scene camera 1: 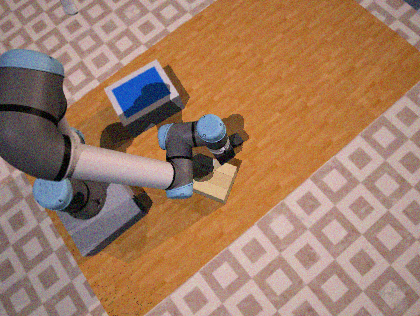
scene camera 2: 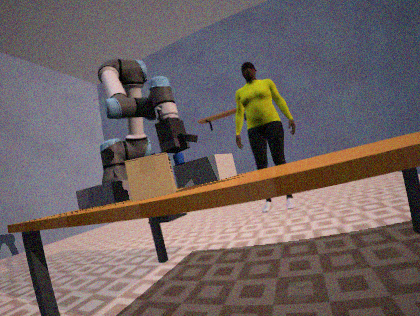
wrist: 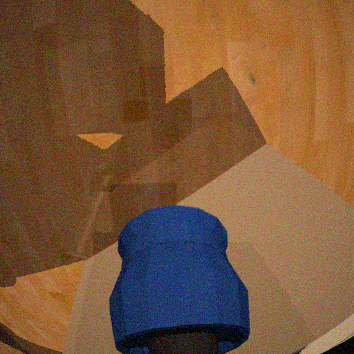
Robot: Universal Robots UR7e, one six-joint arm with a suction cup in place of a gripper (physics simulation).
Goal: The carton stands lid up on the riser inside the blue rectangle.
Observation:
My suction cup holds nothing. The cup is 11 cm from the middle of a tan carton. The table carries a grey riser with blue rectangle.

